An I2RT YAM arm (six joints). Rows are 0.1 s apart.
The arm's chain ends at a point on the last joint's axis. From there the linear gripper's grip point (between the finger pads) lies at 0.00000 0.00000 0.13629 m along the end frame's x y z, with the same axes.
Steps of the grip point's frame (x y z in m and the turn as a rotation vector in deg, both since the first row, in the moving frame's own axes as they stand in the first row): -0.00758 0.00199 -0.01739 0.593 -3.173 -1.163; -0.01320 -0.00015 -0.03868 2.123 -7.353 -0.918; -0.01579 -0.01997 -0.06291 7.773 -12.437 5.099; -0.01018 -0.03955 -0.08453 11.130 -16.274 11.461; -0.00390 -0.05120 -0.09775 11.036 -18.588 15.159; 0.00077 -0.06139 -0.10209 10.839 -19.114 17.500
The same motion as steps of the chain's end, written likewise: -0.00002 0.00332 -0.01717 0.593 -3.173 -1.163; 0.00428 0.00474 -0.03747 2.123 -7.353 -0.918; 0.01262 -0.00040 -0.05847 7.773 -12.437 5.099; 0.02490 -0.00995 -0.07657 11.130 -16.274 11.461; 0.03536 -0.02012 -0.08822 11.036 -18.588 15.159; 0.04058 -0.02982 -0.09227 10.839 -19.114 17.500
